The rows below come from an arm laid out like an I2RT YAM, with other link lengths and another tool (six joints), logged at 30 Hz.
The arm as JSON. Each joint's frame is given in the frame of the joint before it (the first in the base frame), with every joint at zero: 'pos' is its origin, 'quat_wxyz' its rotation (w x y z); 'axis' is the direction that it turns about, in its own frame. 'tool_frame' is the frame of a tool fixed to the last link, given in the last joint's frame.
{
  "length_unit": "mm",
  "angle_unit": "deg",
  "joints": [
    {
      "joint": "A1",
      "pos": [
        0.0,
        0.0,
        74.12
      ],
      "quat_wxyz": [
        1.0,
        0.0,
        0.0,
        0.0
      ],
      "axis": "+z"
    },
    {
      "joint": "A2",
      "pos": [
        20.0,
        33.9,
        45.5
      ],
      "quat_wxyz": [
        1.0,
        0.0,
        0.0,
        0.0
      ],
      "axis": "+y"
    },
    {
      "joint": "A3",
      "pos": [
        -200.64,
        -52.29,
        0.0
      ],
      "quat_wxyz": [
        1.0,
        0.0,
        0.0,
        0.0
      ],
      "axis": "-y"
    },
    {
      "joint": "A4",
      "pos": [
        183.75,
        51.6,
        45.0
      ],
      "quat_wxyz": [
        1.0,
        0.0,
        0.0,
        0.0
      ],
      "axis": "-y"
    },
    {
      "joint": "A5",
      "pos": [
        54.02,
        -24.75,
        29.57
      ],
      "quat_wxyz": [
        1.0,
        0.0,
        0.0,
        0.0
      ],
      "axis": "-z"
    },
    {
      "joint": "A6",
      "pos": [
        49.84,
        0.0,
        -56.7
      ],
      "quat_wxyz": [
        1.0,
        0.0,
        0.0,
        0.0
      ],
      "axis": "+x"
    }
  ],
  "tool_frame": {
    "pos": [
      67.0,
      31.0,
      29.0
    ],
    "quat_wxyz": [
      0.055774,
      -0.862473,
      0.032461,
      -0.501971
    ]
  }
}
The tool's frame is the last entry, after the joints.
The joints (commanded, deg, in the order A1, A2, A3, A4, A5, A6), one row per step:
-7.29, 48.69, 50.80, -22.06, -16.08, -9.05
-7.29, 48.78, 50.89, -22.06, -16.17, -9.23
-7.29, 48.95, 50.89, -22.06, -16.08, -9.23
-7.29, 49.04, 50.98, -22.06, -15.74, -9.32
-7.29, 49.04, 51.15, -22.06, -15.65, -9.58
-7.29, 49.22, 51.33, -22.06, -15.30, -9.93
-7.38, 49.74, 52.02, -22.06, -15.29, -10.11
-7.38, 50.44, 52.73, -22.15, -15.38, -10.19
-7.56, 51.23, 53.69, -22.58, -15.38, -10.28
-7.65, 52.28, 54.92, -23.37, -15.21, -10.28
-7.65, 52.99, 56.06, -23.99, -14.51, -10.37
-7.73, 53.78, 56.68, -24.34, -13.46, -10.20
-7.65, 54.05, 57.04, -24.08, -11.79, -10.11
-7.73, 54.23, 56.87, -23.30, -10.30, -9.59
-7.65, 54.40, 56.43, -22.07, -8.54, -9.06
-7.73, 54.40, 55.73, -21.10, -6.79, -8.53
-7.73, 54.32, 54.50, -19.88, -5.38, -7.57
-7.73, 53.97, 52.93, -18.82, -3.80, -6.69
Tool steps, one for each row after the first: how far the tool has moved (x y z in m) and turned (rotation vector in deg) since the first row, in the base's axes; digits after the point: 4 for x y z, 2 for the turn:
0.0001, 0.0002, 0.0001, -0.14, -0.03, 0.14
0.0006, 0.0000, -0.0005, -0.15, 0.14, 0.06
0.0011, -0.0006, -0.0004, -0.35, 0.14, -0.23
0.0011, -0.0007, 0.0004, -0.64, -0.06, -0.23
0.0018, -0.0013, 0.0004, -1.08, -0.10, -0.44
0.0032, -0.0018, 0.0025, -1.28, -0.30, -0.49
0.0049, -0.0018, 0.0039, -1.31, -0.23, -0.37
0.0067, -0.0027, 0.0055, -1.36, 0.01, -0.52
0.0090, -0.0037, 0.0067, -1.34, 0.63, -0.76
0.0109, -0.0052, 0.0087, -1.65, 0.84, -1.39
0.0136, -0.0079, 0.0082, -1.79, 1.44, -2.50
0.0159, -0.0110, 0.0094, -2.33, 1.20, -4.02
0.0183, -0.0147, 0.0095, -2.40, 0.91, -5.68
0.0212, -0.0184, 0.0093, -2.55, 0.42, -7.44
0.0232, -0.0226, 0.0075, -2.66, 0.27, -9.35
0.0249, -0.0260, 0.0040, -2.24, 0.32, -11.00
0.0255, -0.0297, -0.0010, -1.93, 0.58, -12.78

